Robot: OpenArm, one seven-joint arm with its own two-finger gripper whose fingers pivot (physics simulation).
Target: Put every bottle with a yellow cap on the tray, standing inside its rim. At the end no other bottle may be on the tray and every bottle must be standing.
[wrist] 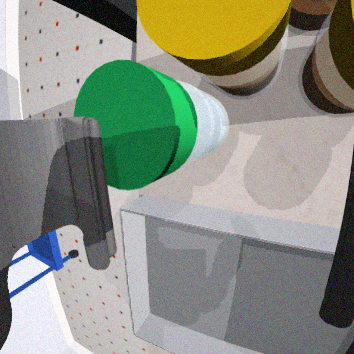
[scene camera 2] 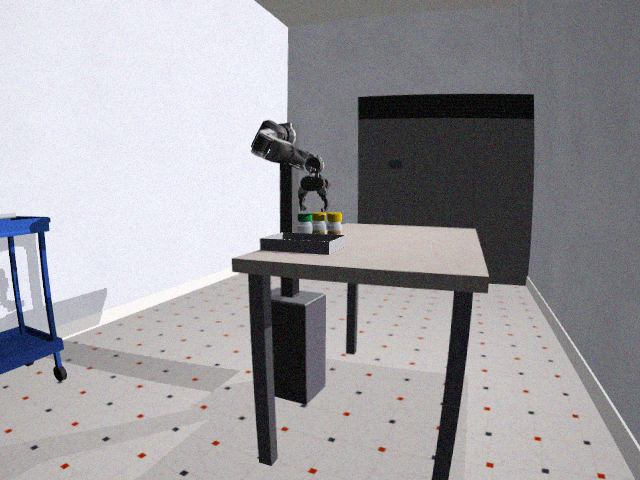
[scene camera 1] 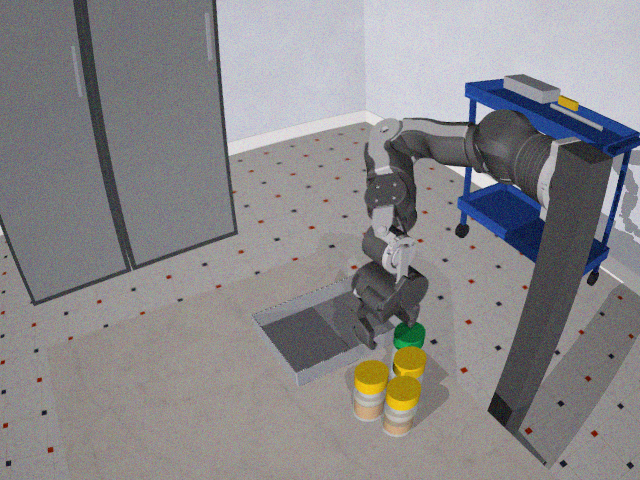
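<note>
The grey tray (scene camera 1: pixel 321 367) (scene camera 2: pixel 294 244) (wrist: pixel 225 223) lies on the table; no bottle shows in it. A green-capped bottle (scene camera 1: pixel 409 336) (scene camera 2: pixel 305 217) (wrist: pixel 130 115) stands beside its near-right corner. Three yellow-capped bottles stand close together: one (scene camera 1: pixel 409 362) (wrist: pixel 215 25) next to the green one, one (scene camera 1: pixel 371 377) (wrist: pixel 345 65) nearer the tray, and one (scene camera 1: pixel 403 392) farthest from it. Their lower parts are partly hidden. My gripper (scene camera 1: pixel 390 334) (scene camera 2: pixel 313 209) (wrist: pixel 204 200) is half open and empty, low above the tray's edge and close to the green cap, which one finger overlaps in the wrist view.
The table (scene camera 1: pixel 180 403) (scene camera 2: pixel 413 253) extends past the tray and bottles. The arm's dark post (scene camera 1: pixel 553 268) (scene camera 2: pixel 285 191) rises beside the bottles. A blue cart (scene camera 1: pixel 537 105) (scene camera 2: pixel 25 225) and a grey cabinet (scene camera 1: pixel 160 129) stand away from the table.
</note>
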